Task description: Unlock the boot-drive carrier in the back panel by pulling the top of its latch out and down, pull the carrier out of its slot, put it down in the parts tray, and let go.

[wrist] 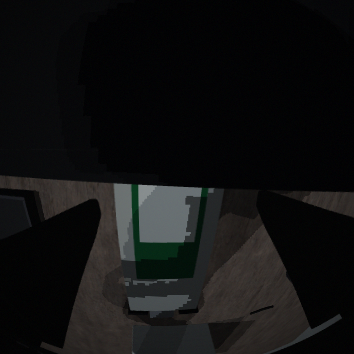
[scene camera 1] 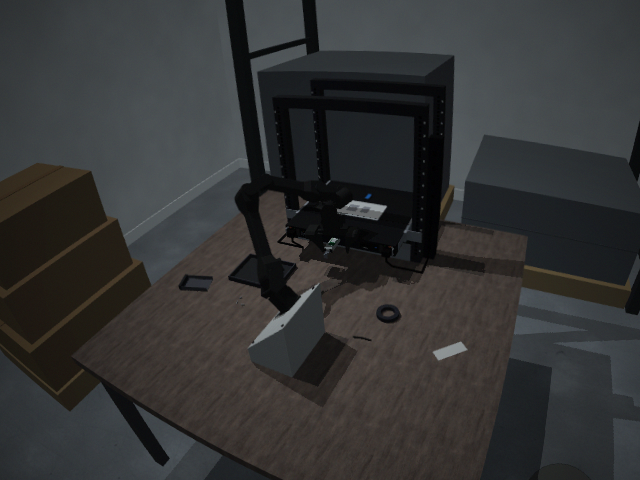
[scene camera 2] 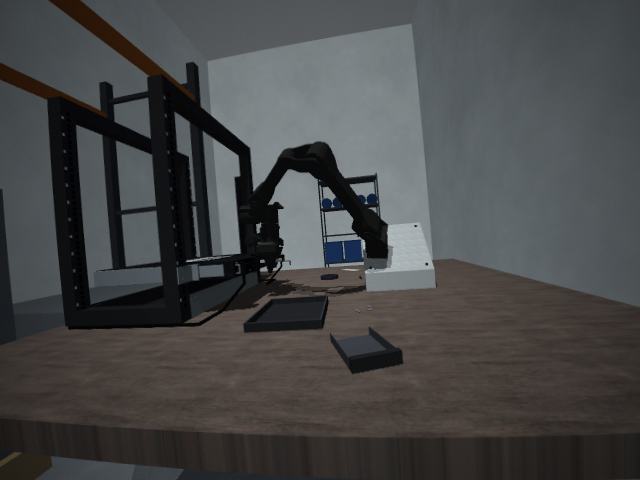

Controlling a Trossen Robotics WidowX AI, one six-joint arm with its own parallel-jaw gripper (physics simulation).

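Where they show: gripper, fingertip midpoint: (wrist: 179, 203) (scene camera 1: 335, 252) (scene camera 2: 272, 270); arm's base at its link origin: (scene camera 1: 290, 305) (scene camera 2: 377, 250).
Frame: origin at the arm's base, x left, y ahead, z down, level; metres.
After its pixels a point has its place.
The carrier (scene camera 1: 332, 242) {z -0.002, x 0.064, y 0.346 m} (wrist: 165, 260) {z 0.000, x 0.064, y 0.341 m}, a light metal frame with a green board and white label, sticks well out of the back panel of the black chassis (scene camera 1: 305, 219) {z -0.017, x 0.229, y 0.418 m} (wrist: 40, 125). A small grey tab (wrist: 161, 314) {z 0.009, x 0.055, y 0.285 m}, apparently the latch, shows at its outer end. My gripper (scene camera 1: 330, 247) {z 0.038, x 0.055, y 0.346 m} (scene camera 2: 269, 268) {z 0.038, x 0.055, y 0.346 m} (wrist: 179, 203) {z 0.038, x 0.055, y 0.346 m} is open and points down at the carrier, one finger on each side, with gaps to both. How deep the fingertips reach is hard to tell. The black parts tray (scene camera 1: 241, 282) {z 0.112, x 0.323, y 0.113 m} (scene camera 2: 284, 326) {z 0.110, x 0.395, y 0.180 m} lies on the table, left of the arm in the first scene view.
A black rack frame (scene camera 1: 351, 104) {z -0.467, x 0.046, y 0.494 m} (scene camera 2: 165, 206) {z -0.163, x 0.355, y 0.474 m} holds the chassis, with cables hanging below. A small open-sided dark tray (scene camera 1: 196, 289) {z 0.112, x 0.450, y -0.004 m} (scene camera 2: 376, 359) {z 0.105, x 0.534, y -0.001 m}, tiny screws (scene camera 2: 369, 307) {z 0.117, x 0.245, y 0.023 m}, a black ring (scene camera 1: 380, 313) {z 0.106, x -0.200, y 0.196 m} and a white card (scene camera 1: 449, 350) {z 0.118, x -0.456, y 0.151 m} lie on the table. The white arm base (scene camera 1: 279, 346) {z -0.004, x -0.074, y -0.152 m} stands nearby.
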